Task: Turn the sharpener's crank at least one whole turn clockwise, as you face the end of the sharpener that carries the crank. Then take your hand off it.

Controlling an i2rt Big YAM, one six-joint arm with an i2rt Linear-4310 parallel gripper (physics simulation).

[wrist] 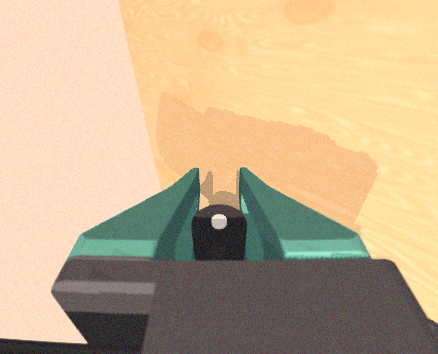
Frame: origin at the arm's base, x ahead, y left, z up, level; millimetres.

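Where they show: gripper, between the fingertips: (219, 178).
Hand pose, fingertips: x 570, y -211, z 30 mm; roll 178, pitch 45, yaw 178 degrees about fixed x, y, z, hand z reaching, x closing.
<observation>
After its pixels a point has its place.
My gripper (219, 178) {x 570, y -211, z 30 mm} has two green fingers that stand a small gap apart, and it is shut on the crank's knob. The knob (219, 242) {x 540, y -213, z 59 mm} is black with a rounded top and a small pale round spot, and it sits between the inner faces of the fingers, behind the tips. The rest of the crank and the sharpener's body do not show in the wrist view; the dark gripper housing fills the bottom and covers what lies there.
A light wooden table top (320, 75) {x 548, y -257, z -14 mm} lies beyond the fingers, with a broad shadow of the arm on it. Its straight edge runs down the left of the view. A plain pale surface (65, 125) lies left of that edge.
</observation>
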